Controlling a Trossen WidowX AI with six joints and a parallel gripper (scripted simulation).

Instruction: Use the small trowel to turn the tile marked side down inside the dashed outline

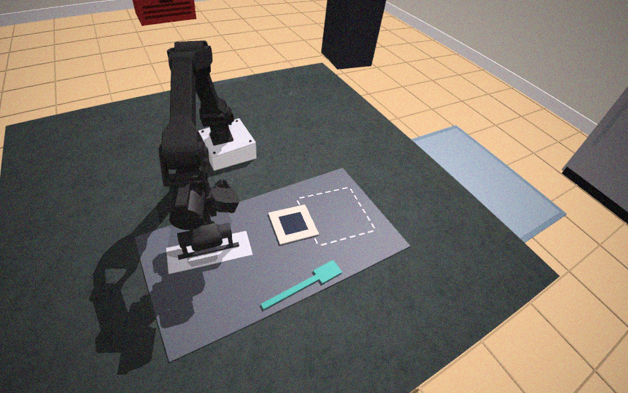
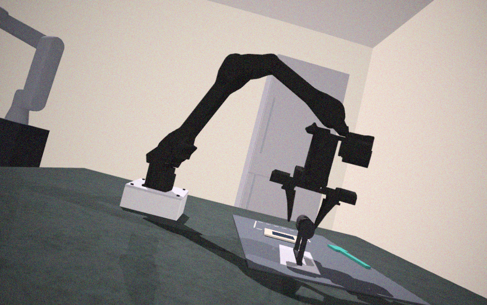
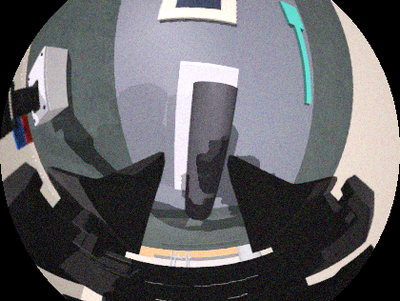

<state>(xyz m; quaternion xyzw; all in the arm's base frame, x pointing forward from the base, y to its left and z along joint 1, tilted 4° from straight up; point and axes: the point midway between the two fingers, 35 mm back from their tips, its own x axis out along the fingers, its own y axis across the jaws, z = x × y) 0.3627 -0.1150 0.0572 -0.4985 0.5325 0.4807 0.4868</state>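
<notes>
Right now my gripper tip is 3 cm above the trowel, 2 cm to the right of it and 1 cm short of it. The rest, counted from my gripper tip: teal spatula-like tool: 20 cm to the left, 17 cm ahead, 7 cm below; then tile: 23 cm to the left, 7 cm below, 1 cm behind; then grey mat: 16 cm to the left, 9 cm below, 4 cm ahead.
</notes>
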